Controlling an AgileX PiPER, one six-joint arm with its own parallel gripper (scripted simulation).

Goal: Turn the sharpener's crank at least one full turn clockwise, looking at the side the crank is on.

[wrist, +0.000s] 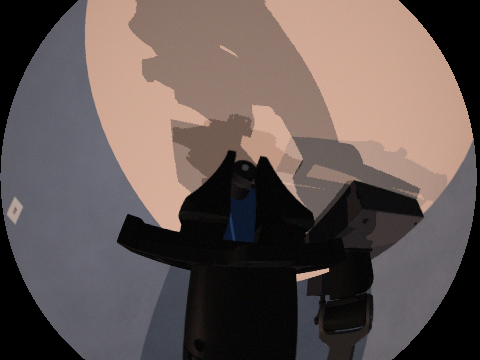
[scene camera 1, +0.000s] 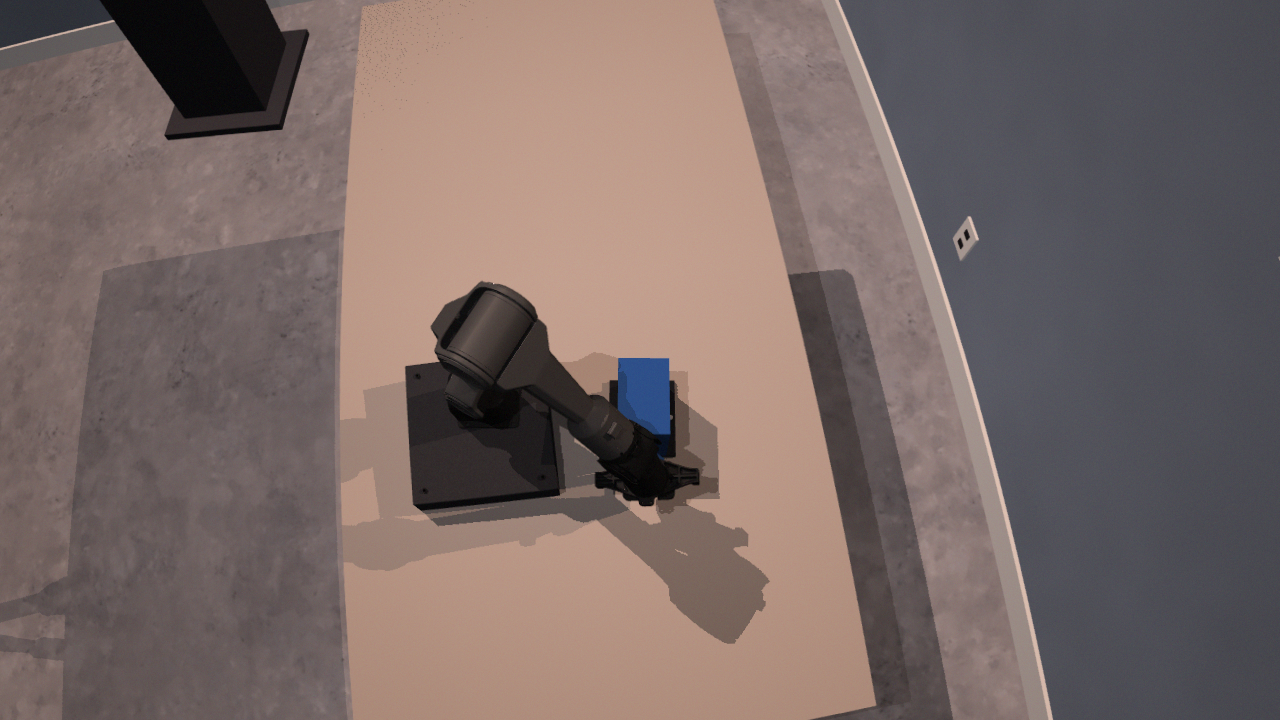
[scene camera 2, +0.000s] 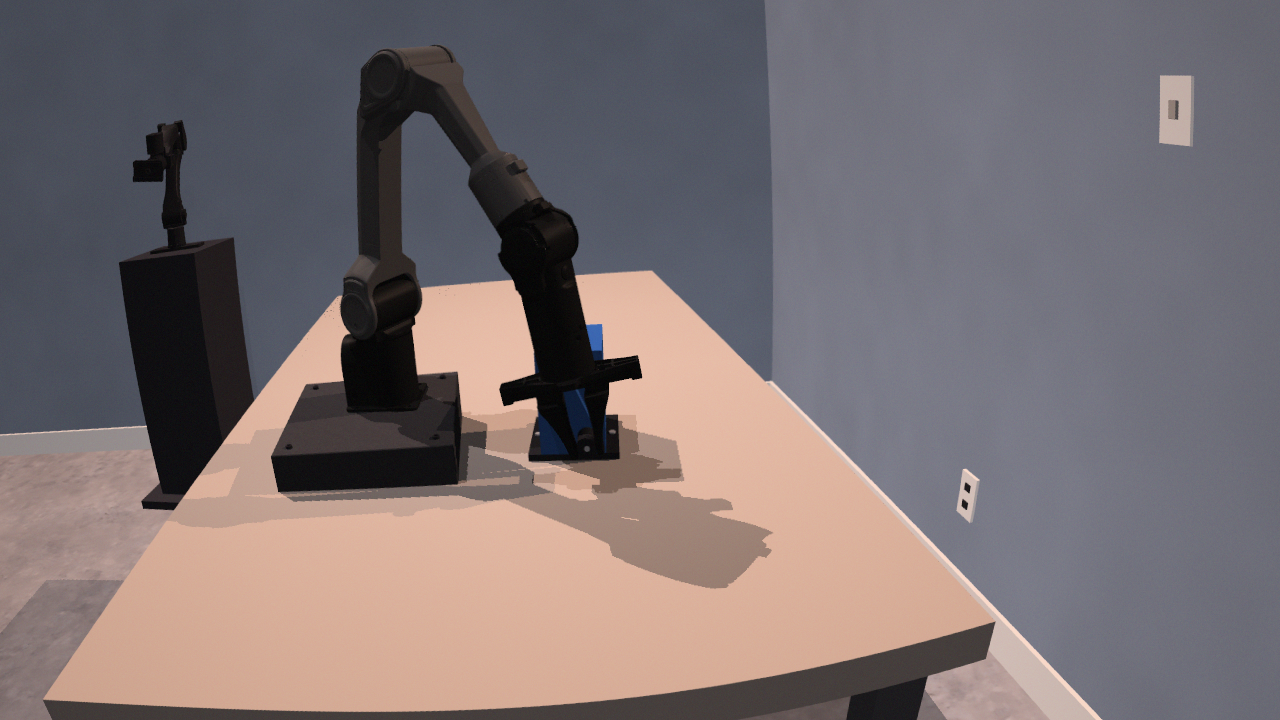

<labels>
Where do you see a sharpener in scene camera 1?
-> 643, 393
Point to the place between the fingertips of my gripper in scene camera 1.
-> At 655, 490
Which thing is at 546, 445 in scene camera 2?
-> A sharpener.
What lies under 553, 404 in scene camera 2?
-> My gripper.
</labels>
